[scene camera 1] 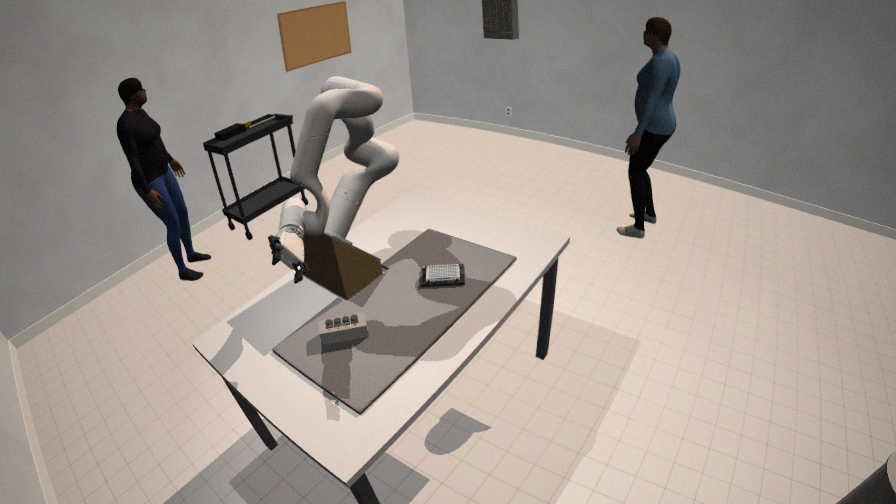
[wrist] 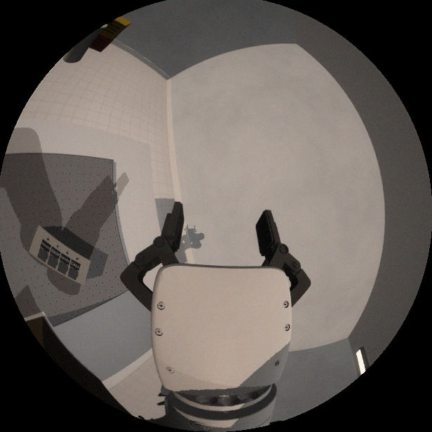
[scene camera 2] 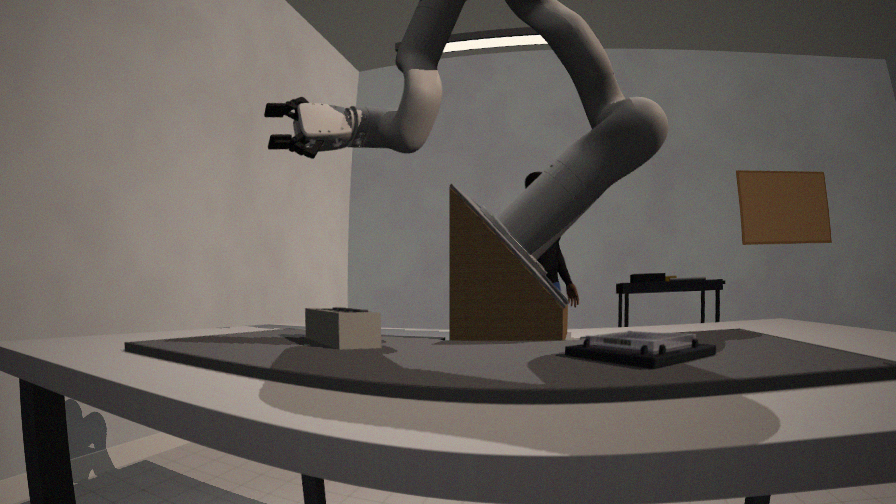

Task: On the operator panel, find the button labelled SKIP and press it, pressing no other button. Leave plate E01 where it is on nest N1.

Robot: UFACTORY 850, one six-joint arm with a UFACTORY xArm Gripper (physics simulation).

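Observation:
The operator panel (scene camera 1: pixel 343 337) (scene camera 2: pixel 359 329) (wrist: pixel 39 238) is a small beige box on the dark mat (scene camera 1: pixel 401 338) (scene camera 2: pixel 520 393) (wrist: pixel 95 172), with a row of several dark buttons on top. In the wrist view the button at the right end (wrist: pixel 73 270) seems to read CALL; the other labels are too small to tell which is SKIP. Clear plate E01 (scene camera 1: pixel 442 272) (scene camera 2: pixel 639 342) sits on the black nest N1 (scene camera 1: pixel 442 285) (scene camera 2: pixel 654 360). My gripper (scene camera 1: pixel 286 260) (scene camera 2: pixel 273 126) (wrist: pixel 222 213) is open and empty, pointing sideways high above and apart from the panel.
A brown wedge-shaped base (scene camera 1: pixel 344 269) (scene camera 2: pixel 501 288) carries the arm between the panel and the nest. The white table (scene camera 1: pixel 300 420) (scene camera 2: pixel 438 467) bears the mat. A black cart (scene camera 1: pixel 216 147) (scene camera 2: pixel 670 286) and two people (scene camera 1: pixel 145 144) (scene camera 1: pixel 657 94) stand away from the table.

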